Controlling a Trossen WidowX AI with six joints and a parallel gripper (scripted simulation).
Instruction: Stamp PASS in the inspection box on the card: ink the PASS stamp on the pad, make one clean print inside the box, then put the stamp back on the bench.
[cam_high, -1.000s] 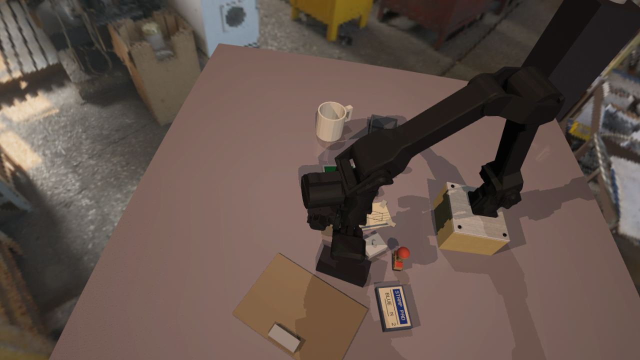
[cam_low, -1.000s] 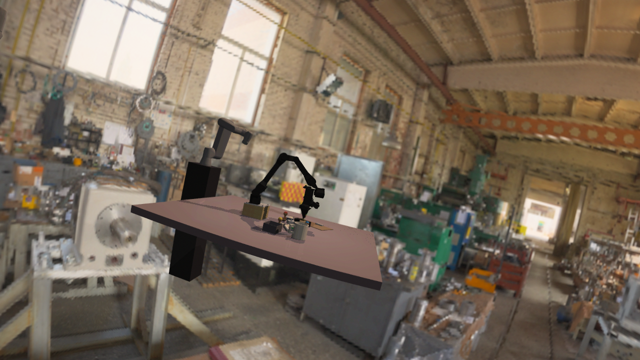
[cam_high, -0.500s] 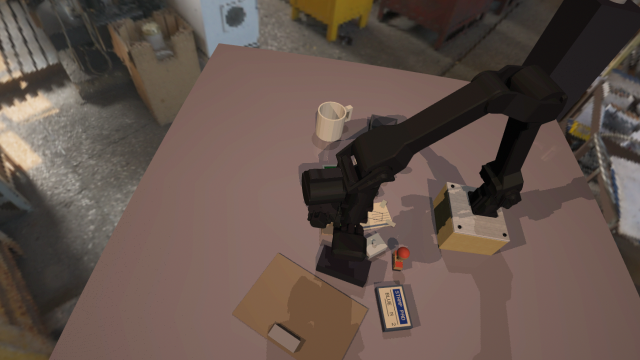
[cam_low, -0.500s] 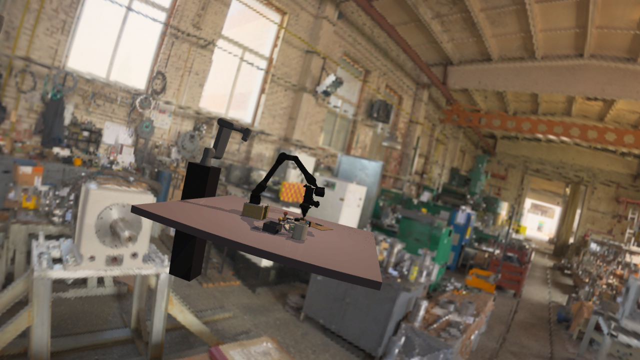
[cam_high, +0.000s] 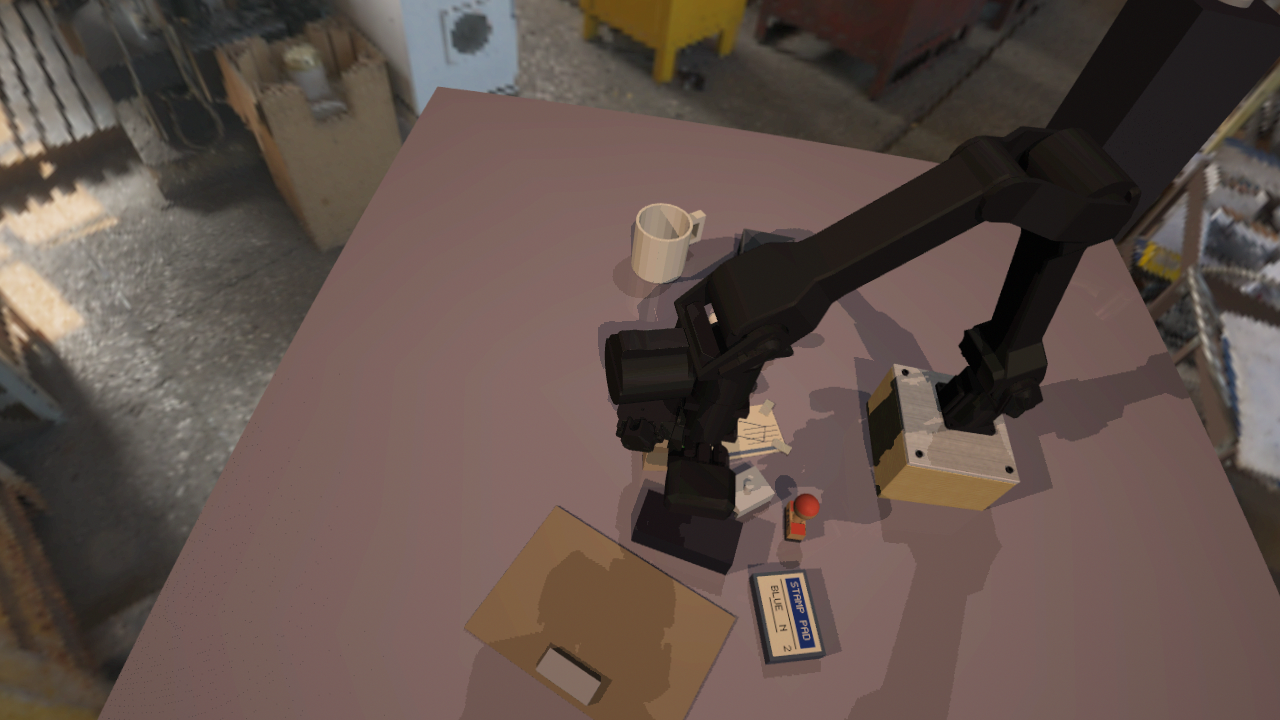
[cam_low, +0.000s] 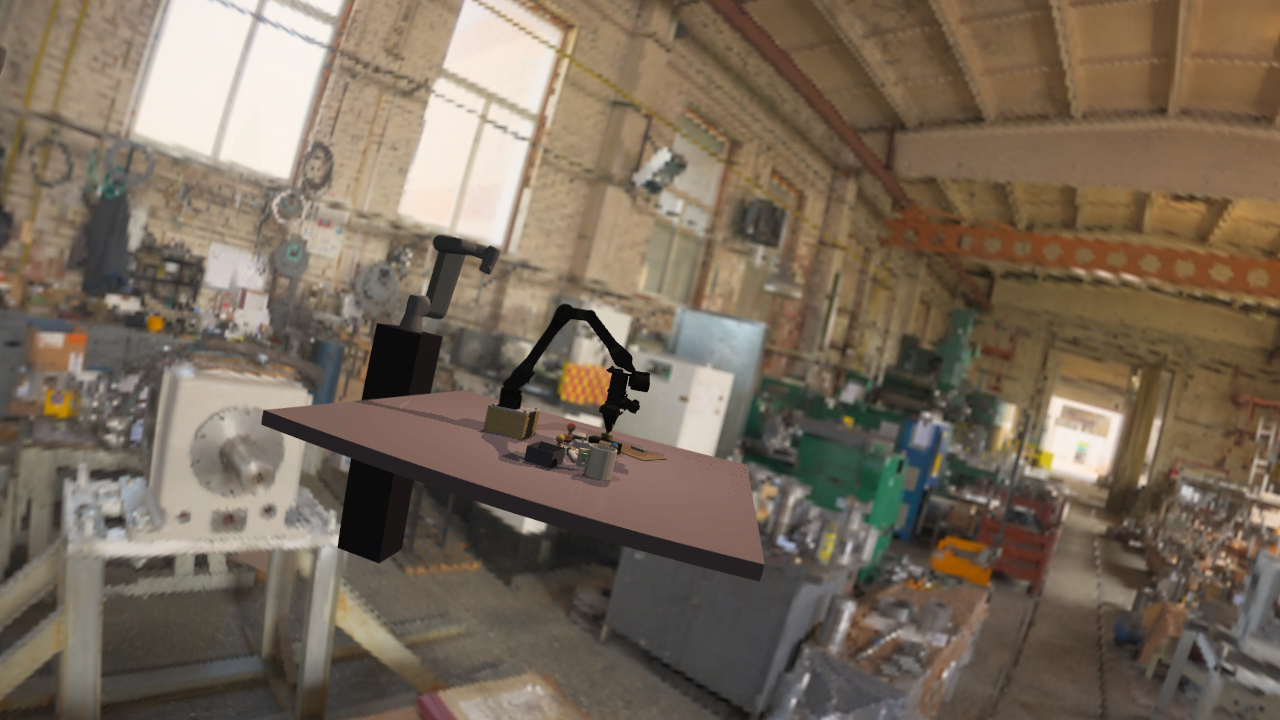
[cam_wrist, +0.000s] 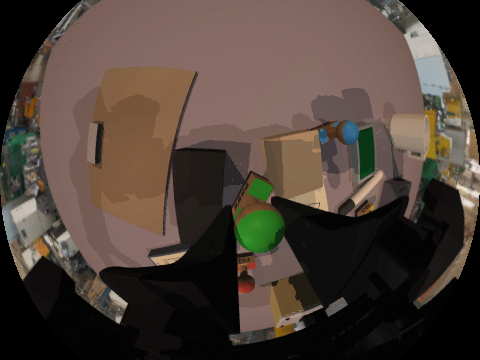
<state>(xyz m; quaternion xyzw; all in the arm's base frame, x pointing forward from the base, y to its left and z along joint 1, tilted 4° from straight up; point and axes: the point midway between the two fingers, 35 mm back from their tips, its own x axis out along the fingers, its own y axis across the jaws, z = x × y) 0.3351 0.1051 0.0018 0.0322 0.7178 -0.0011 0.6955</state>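
Right now the green ink pad is 210 mm to the right of my gripper tip and 70 mm below it. Also, from my gripper tip: brown box: 60 mm to the right, 50 mm below, 10 mm ahead; then green-knobbed PASS stamp: 10 mm below; then black square pad: 60 mm below, 50 mm to the left, 10 mm behind.
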